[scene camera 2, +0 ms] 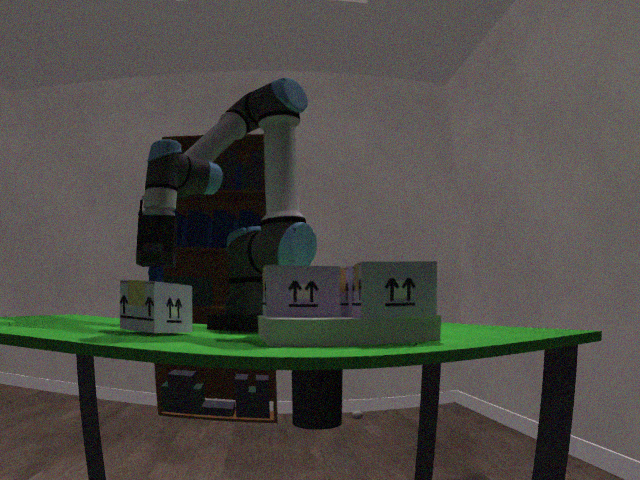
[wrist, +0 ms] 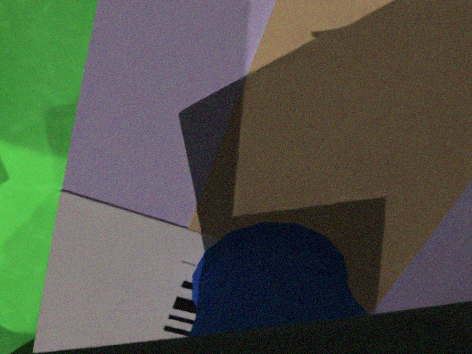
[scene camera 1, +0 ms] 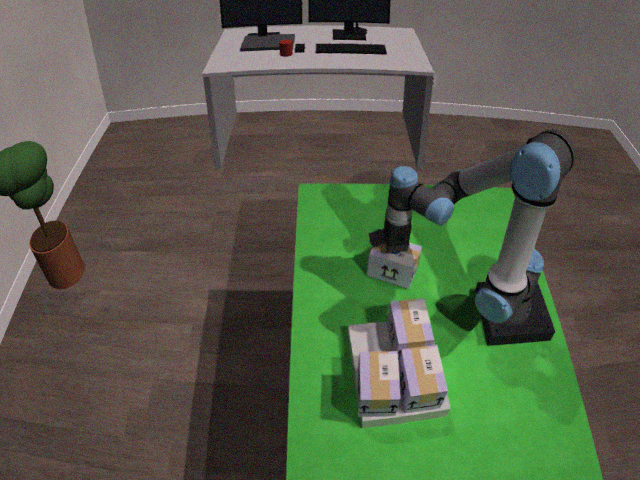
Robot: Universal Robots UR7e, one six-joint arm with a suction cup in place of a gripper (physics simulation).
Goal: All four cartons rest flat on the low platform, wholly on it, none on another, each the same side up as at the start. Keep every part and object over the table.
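Pixels of known places: hand, its tool point: point(wrist: 263, 253) point(scene camera 1: 393, 252); arm's base, origin of its link: point(scene camera 2: 251, 314).
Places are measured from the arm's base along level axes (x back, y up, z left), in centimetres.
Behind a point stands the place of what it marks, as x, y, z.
My suction gripper point(scene camera 1: 397, 251) @(-34.4, 5.1, -22.8) point(scene camera 2: 155, 273) point(wrist: 272, 285) points down with its blue cup against the top of one carton point(scene camera 1: 388, 267) @(-36.7, 3.1, -18.7) point(scene camera 2: 173, 307) @(-36.5, 1.5, -18.6) point(wrist: 150, 125) @(-38.4, 6.4, -21.0), beside the label and tape. That carton is upright, low over the green table, apart from the platform. The low white platform point(scene camera 1: 405, 417) @(-39.7, -0.6, 31.8) point(scene camera 2: 305, 333) @(-51.3, -2.1, 6.0) bears three upright cartons: one at the back right point(scene camera 1: 410, 324) @(-36.0, 10.5, 8.9) point(scene camera 2: 279, 299) @(-40.2, 3.9, 2.9), one at the front left point(scene camera 1: 378, 382) @(-47.2, 10.5, 25.8) point(scene camera 2: 369, 289) @(-50.8, 5.6, 17.5), one at the front right point(scene camera 1: 422, 377) @(-36.0, 10.5, 26.0). Its back left corner is bare. The held carton's underside is hidden.
The arm's black base point(scene camera 1: 519, 333) @(0.4, 0.6, 10.7) stands on the green table point(scene camera 1: 330, 232) @(-52.1, -4.4, -43.6) point(scene camera 2: 491, 338) @(-59.5, -4.4, 38.9), right of the platform in scene camera 1. A white desk point(scene camera 1: 320, 62) and a potted plant point(scene camera 1: 57, 255) stand off the table.
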